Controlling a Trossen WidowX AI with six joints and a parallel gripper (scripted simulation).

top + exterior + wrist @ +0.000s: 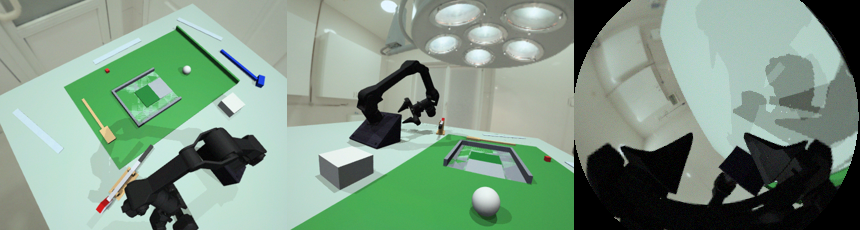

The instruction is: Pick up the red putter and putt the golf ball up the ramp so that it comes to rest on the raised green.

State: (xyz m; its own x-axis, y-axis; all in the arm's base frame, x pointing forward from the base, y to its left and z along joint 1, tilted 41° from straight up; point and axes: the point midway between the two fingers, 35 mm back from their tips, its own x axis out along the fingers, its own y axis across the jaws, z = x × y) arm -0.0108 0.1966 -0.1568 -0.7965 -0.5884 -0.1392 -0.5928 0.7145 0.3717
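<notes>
Now: the white block 49 cm to the right of my gripper tip, 20 cm ahead of it and 5 cm below it. Also, from my gripper tip: tan stand (23 cm ahead, 11 cm to the left, 4 cm below); green mat (52 cm ahead, 28 cm to the right, 7 cm below); red putter (24 cm ahead, 9 cm to the left, 2 cm below).
</notes>
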